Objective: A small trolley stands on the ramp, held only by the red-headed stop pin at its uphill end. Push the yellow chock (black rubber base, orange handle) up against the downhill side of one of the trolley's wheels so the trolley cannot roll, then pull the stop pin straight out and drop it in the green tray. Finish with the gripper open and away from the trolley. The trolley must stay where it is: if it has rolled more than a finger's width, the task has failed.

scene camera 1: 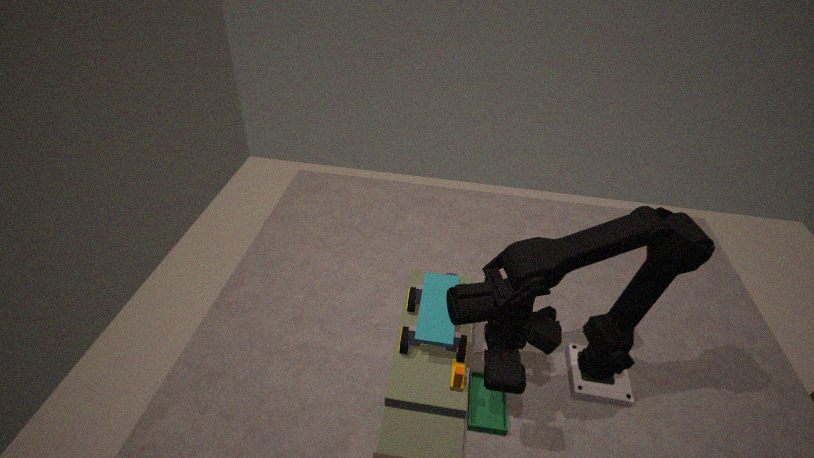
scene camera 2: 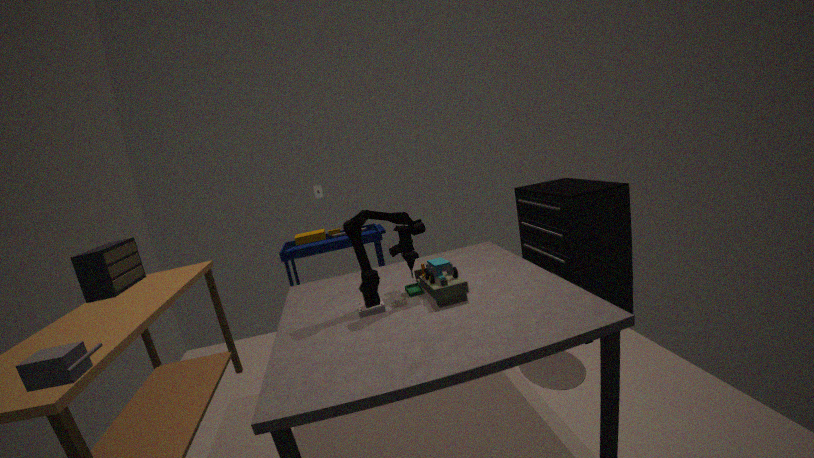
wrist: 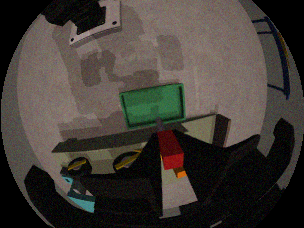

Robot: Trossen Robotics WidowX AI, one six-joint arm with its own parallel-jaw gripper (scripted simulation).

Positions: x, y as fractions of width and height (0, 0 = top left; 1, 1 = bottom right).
Labels:
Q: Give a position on a trolley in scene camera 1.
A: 0.53, 0.72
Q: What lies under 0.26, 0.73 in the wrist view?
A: A trolley.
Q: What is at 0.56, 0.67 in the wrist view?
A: A red-headed stop pin.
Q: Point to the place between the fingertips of my gripper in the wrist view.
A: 0.54, 0.59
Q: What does my gripper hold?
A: A red-headed stop pin.

